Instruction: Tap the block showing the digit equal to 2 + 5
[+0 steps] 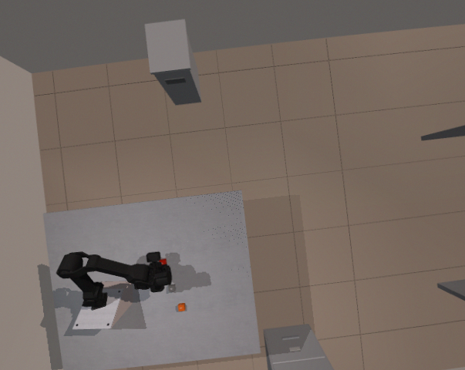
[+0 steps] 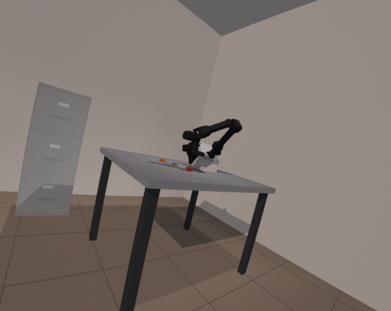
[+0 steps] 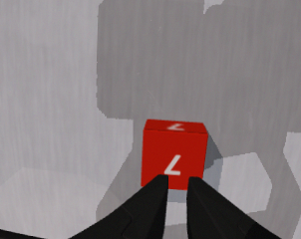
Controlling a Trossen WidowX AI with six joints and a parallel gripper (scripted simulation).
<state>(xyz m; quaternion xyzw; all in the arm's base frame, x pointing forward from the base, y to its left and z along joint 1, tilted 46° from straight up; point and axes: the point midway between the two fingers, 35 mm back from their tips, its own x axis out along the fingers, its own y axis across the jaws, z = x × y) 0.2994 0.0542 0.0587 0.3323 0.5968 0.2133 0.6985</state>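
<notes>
The red block lies 40 mm below my gripper tip. Also, from my gripper tip: orange block (40 mm ahead, 260 mm to the right, 40 mm below); grey block (20 mm ahead, 140 mm to the right, 40 mm below).
</notes>
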